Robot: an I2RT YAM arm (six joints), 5 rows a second.
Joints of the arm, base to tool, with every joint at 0 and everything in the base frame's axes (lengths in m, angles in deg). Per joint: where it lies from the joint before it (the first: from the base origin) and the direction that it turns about. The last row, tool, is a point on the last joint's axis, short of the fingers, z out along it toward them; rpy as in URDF.
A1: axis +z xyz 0 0 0.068
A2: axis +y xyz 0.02 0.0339 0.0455
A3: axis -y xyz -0.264 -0.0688 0
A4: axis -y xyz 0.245 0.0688 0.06
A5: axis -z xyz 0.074 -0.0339 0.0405
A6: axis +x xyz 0.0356 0 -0.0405
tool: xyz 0 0 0 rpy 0 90 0
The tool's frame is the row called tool.
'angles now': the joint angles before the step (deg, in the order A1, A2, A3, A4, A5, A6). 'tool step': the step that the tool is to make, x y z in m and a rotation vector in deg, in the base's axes. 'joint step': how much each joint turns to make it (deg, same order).
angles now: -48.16, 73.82, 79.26, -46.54, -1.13, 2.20
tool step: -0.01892, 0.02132, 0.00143, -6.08, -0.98, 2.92
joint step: 0.00, -7.52, -6.16, 3.73, -0.21, -4.42
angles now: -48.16, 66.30, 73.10, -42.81, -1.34, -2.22
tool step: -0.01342, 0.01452, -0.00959, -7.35, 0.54, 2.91
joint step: 0.00, -6.47, -7.45, 5.99, 0.50, -6.03
